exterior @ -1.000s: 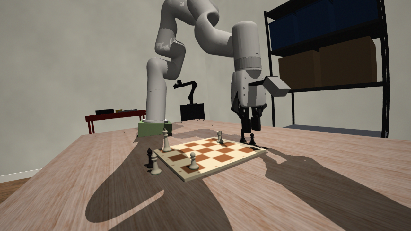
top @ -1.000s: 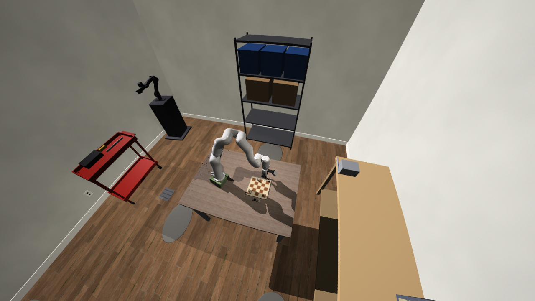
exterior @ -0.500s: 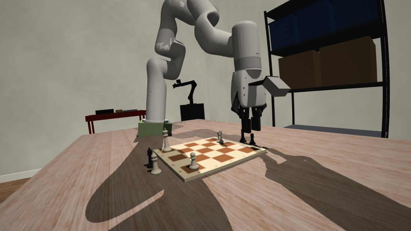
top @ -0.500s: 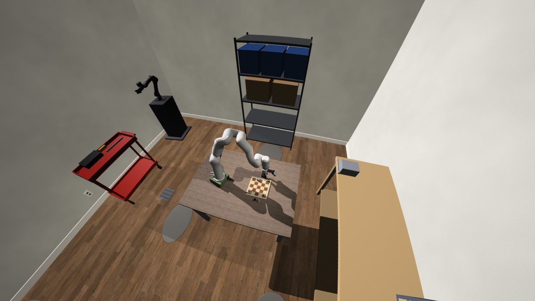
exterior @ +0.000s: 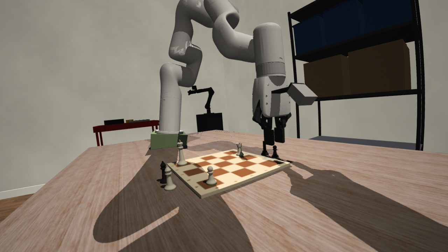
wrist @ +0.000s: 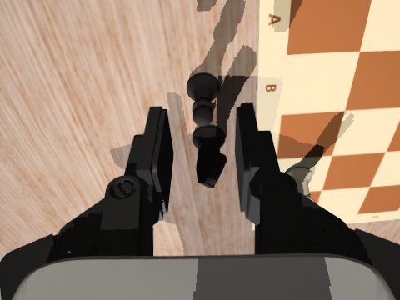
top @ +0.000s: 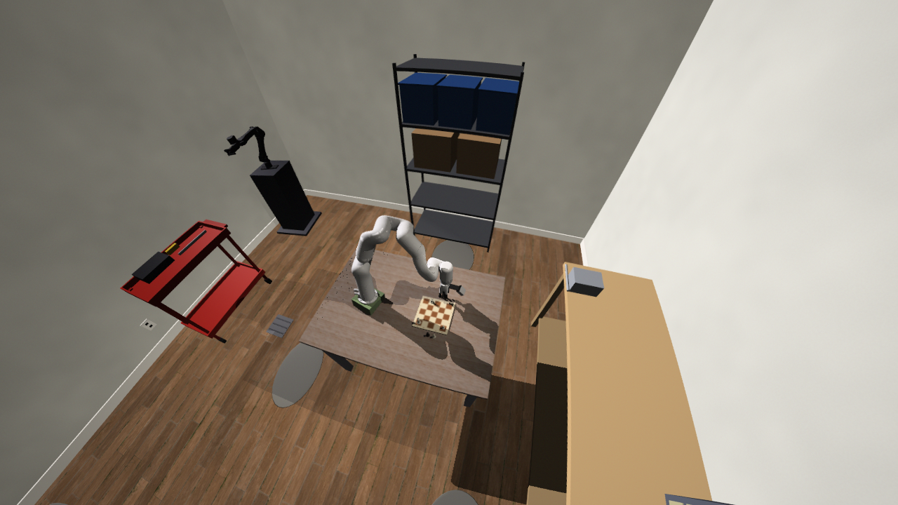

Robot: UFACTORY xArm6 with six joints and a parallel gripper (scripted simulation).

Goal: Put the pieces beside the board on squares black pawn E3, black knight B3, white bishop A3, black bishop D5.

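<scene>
The black pawn lies 4 cm below my hand. Also, from my hand: chessboard (6 cm behind, 13 cm to the right, 5 cm below); white pawn (1 cm ahead, 22 cm to the right, 4 cm below); tall black piece (4 cm behind, 4 cm below).
</scene>
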